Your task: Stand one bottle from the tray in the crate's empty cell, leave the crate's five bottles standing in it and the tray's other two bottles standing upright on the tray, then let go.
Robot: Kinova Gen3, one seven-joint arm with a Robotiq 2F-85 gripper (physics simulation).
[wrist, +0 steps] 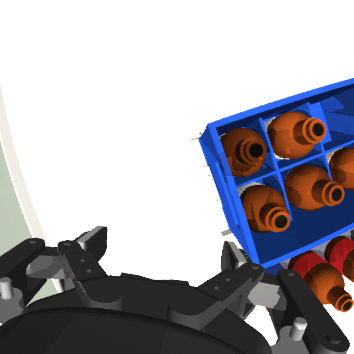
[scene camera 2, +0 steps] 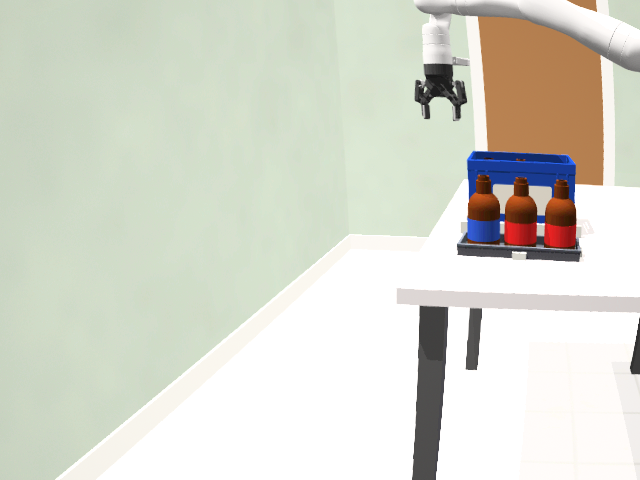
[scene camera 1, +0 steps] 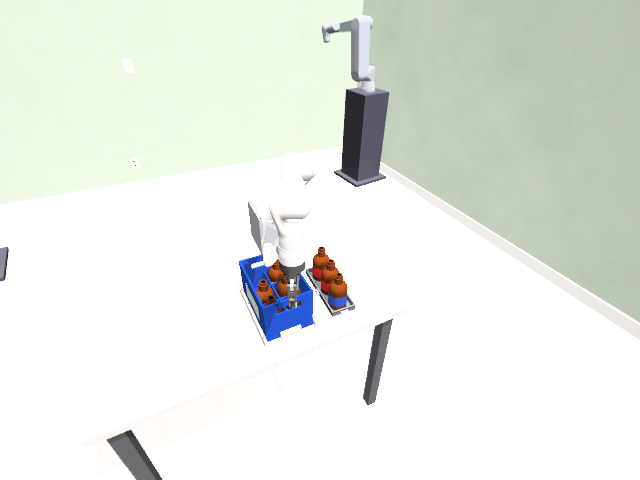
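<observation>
The blue crate holds five brown bottles; its empty cell is at the upper right in the wrist view, in the row away from the tray. The dark tray stands beside the crate. On it stand upright a blue-labelled bottle, a middle red-labelled bottle and an end red-labelled bottle. My gripper is open and empty, pointing down, high above the table and off the crate's near end.
The crate's walls and dividers rise around its bottles. The white table has its edge near the crate's and tray's near ends. Another arm on a dark pedestal stands far back on the floor.
</observation>
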